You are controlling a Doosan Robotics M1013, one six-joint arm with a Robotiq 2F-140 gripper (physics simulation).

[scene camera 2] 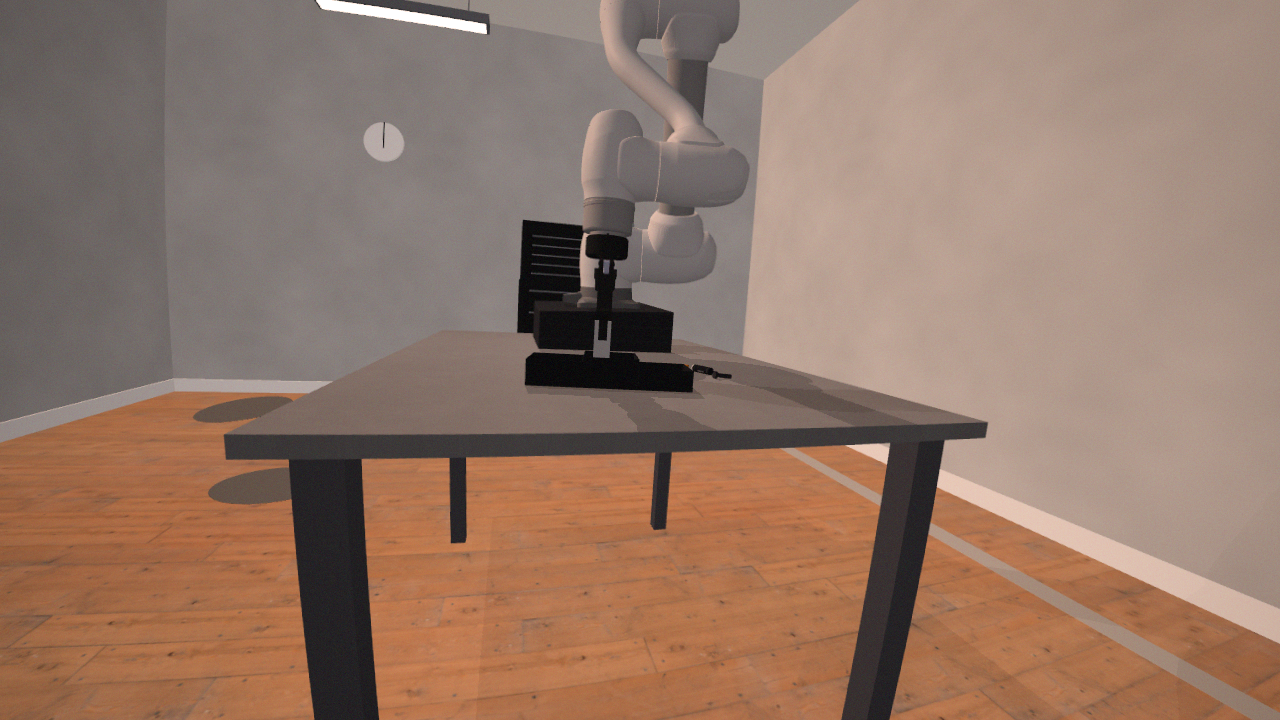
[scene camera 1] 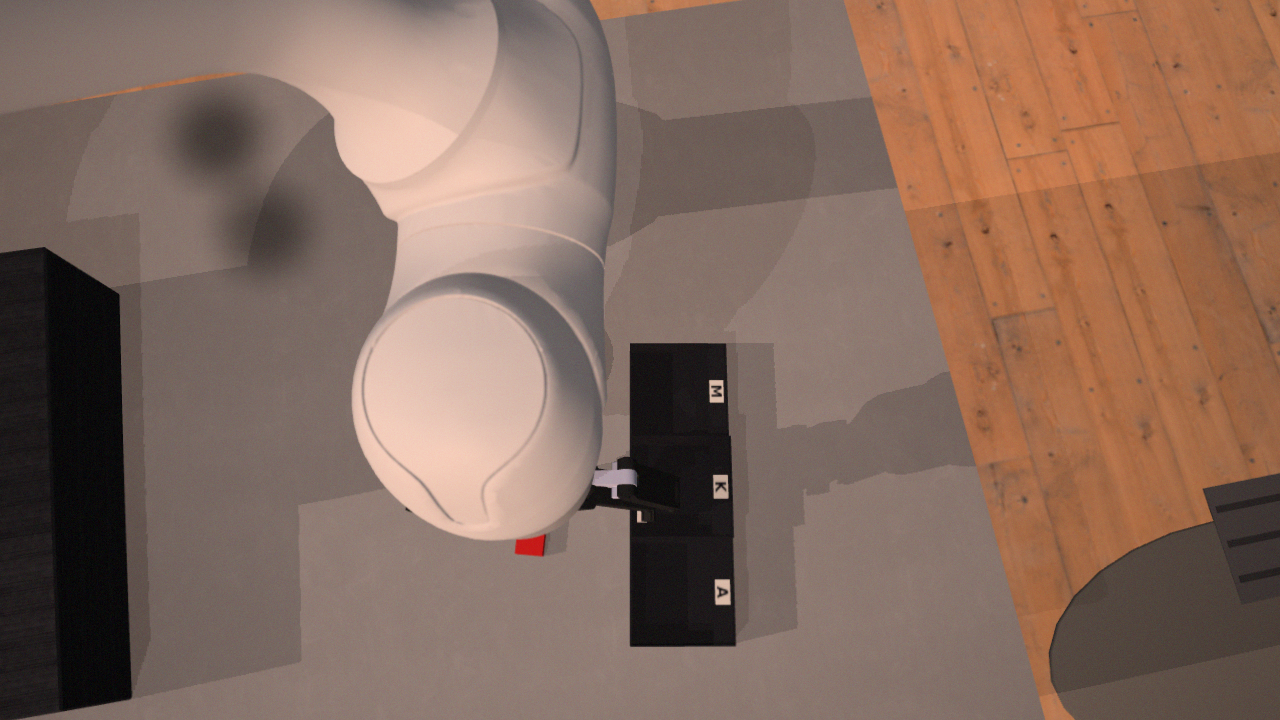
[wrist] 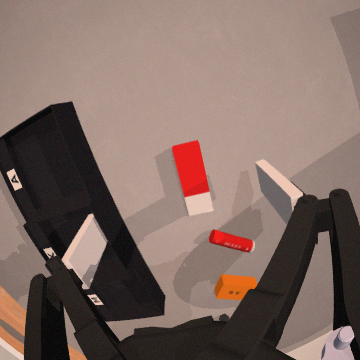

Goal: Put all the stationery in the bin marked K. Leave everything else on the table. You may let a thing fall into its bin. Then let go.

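Places are measured from the arm's base along level axes (x right, y ahead, z up), in metres.
Where they show: gripper, fingertip midpoint: (scene camera 2: 600, 355) (wrist: 176, 202).
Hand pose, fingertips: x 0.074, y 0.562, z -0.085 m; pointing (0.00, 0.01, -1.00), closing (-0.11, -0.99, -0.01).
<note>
Each offset is from my fingertips to the top centre of the thing. "pt": to the spot under its first point.
A red and white eraser @[dx +0.004, dy -0.018, dz -0.019 m] (scene camera 1: 529, 545) (wrist: 192, 175) lies on the table beside the row of black bins; the arm covers part of it in scene camera 1. The bin marked K @[dx -0.003, dy +0.107, dz +0.014 m] (scene camera 1: 702, 514) (wrist: 56, 232) is the middle one, between bin M @[pt dx -0.097, dy +0.115, dz -0.025 m] (scene camera 1: 675, 385) (wrist: 122, 285) and bin A @[pt dx +0.079, dy +0.094, dz -0.025 m] (scene camera 1: 675, 591) (wrist: 45, 155). My gripper (scene camera 2: 602, 340) (wrist: 176, 202) is wide open and empty, above the table, with its fingers spread to either side of the eraser in the wrist view. One finger shows over bin K in scene camera 1.
A red battery @[dx -0.079, dy -0.029, dz -0.018 m] (wrist: 231, 241) and an orange 9 V battery @[dx -0.151, dy -0.012, dz -0.014 m] (wrist: 235, 286) lie near the eraser; a finger partly covers the orange one. Small dark items @[dx -0.208, dy -0.037, dz -0.018 m] (scene camera 2: 711, 370) lie right of the bins in scene camera 2. A large black block (scene camera 1: 89, 465) (scene camera 2: 563, 331) stands farther back.
</note>
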